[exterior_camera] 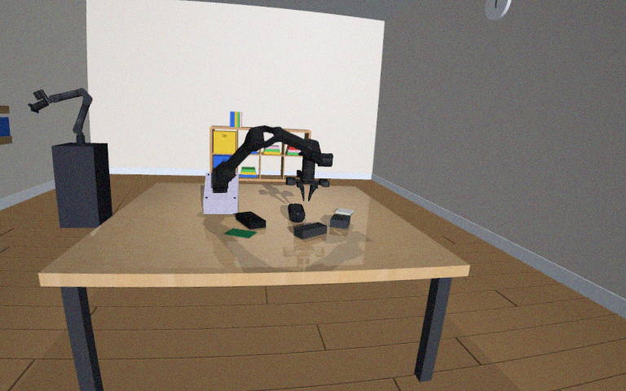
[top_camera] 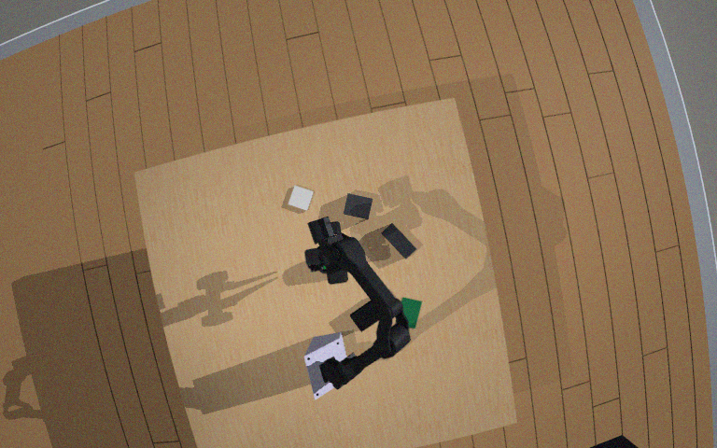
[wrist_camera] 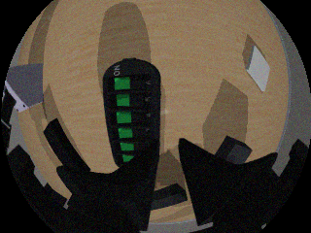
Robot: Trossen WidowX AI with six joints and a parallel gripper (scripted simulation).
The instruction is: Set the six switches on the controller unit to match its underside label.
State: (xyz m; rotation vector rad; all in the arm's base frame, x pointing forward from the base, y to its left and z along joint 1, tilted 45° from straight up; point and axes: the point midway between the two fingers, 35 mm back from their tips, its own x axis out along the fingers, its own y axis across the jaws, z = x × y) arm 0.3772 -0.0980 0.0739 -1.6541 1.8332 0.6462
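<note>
My gripper tip is 130 mm short of the dark grey square block, 110 mm to the left of it and 60 mm above it. The rest, counted from my gripper tip: dark grey oblong block 20 mm behind, 220 mm to the right, 60 mm below; white block 210 mm ahead, 90 mm to the left, 70 mm below; black block 250 mm behind, 60 mm to the right, 60 mm below.
</note>
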